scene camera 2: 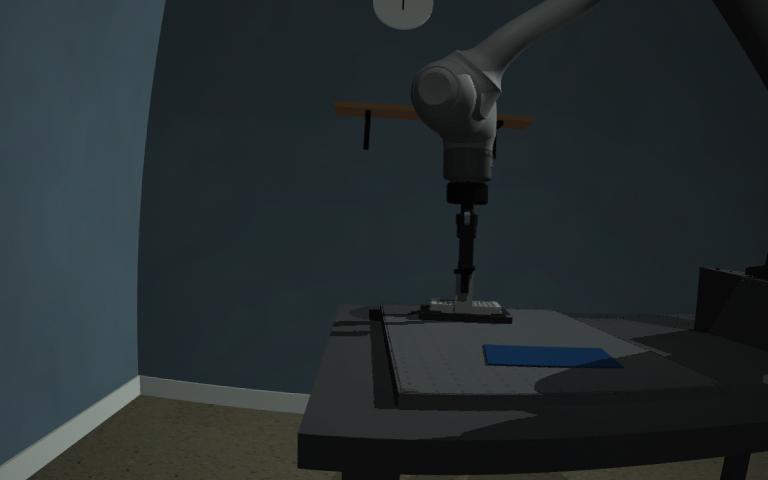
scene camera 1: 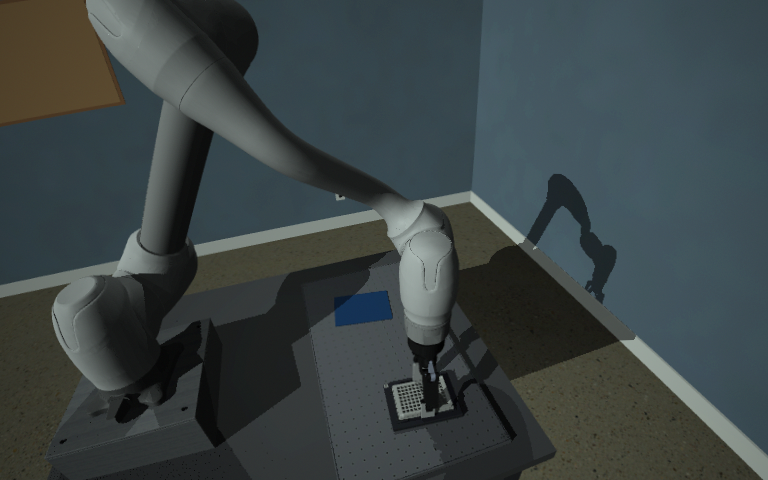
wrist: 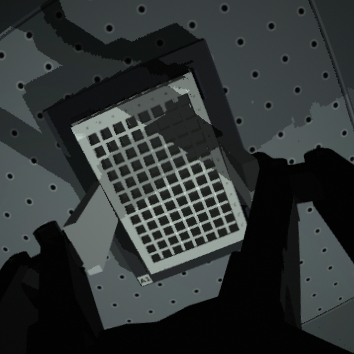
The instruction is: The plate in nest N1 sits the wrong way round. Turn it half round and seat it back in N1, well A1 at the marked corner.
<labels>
gripper: scene camera 2 463, 309; scene camera 1; wrist
same spot on gripper: (wrist: 260, 289) = (scene camera 1: 435, 366)
same spot on dark nest: (wrist: 150, 73) = (scene camera 2: 425, 307)
</labels>
